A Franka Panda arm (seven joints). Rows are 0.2 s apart.
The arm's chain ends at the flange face. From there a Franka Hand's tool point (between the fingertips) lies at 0.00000 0.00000 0.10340 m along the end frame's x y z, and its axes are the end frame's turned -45 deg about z.
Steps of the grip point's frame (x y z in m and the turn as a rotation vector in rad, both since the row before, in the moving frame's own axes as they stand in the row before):
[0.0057, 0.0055, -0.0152, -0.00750, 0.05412, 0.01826]
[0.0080, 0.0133, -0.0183, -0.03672, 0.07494, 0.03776]
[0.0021, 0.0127, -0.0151, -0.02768, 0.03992, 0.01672]
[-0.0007, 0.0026, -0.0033, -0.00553, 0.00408, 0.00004]
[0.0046, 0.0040, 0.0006, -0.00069, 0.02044, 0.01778]
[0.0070, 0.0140, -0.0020, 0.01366, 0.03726, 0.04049]
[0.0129, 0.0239, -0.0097, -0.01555, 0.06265, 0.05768]
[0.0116, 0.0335, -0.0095, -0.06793, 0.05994, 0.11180]
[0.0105, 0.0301, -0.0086, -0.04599, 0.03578, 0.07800]
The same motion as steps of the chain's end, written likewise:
[0.0034, 0.0032, -0.0150, 0.03297, 0.04357, 0.01826]
[0.0069, 0.0064, -0.0179, 0.02703, 0.07896, 0.03776]
[0.0055, 0.0083, -0.0150, 0.00865, 0.04780, 0.01672]
[0.0006, 0.0022, -0.0033, -0.00103, 0.00680, 0.00004]
[0.0045, 0.0010, 0.0006, 0.01397, 0.01494, 0.01778]
[0.0130, 0.0086, -0.0019, 0.03601, 0.01669, 0.04049]
[0.0202, 0.0111, -0.0095, 0.03330, 0.05530, 0.05768]
[0.0226, 0.0144, -0.0091, -0.00565, 0.09042, 0.11180]
[0.0228, 0.0129, -0.0084, -0.00722, 0.05782, 0.07800]

